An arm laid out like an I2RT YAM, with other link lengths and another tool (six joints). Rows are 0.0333 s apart.
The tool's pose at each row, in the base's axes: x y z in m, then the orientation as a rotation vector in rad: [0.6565, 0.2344, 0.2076, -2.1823, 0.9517, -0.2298]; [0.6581, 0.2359, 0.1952, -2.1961, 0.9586, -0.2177]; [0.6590, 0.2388, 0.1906, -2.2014, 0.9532, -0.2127]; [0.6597, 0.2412, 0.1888, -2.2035, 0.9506, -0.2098]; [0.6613, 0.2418, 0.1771, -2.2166, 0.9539, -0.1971]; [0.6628, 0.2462, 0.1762, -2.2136, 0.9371, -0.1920]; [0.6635, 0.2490, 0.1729, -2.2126, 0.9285, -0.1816]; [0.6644, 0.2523, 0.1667, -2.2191, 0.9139, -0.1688]
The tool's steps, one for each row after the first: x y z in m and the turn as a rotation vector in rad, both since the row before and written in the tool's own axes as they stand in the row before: [0.0016, 0.0069, 0.0104, -0.0172, -0.0029, 0.0030]; [-0.0008, 0.0012, 0.0053, -0.0040, -0.0045, -0.0038]; [-0.0009, -0.0003, 0.0029, -0.0017, -0.0026, -0.0016]; [0.0022, 0.0067, 0.0095, -0.0155, -0.0048, 0.0012]; [-0.0018, -0.0024, 0.0037, 0.0068, -0.0106, -0.0083]; [-0.0009, 0.0005, 0.0043, 0.0012, -0.0107, -0.0023]; [-0.0007, 0.0020, 0.0067, -0.0042, -0.0131, -0.0079]
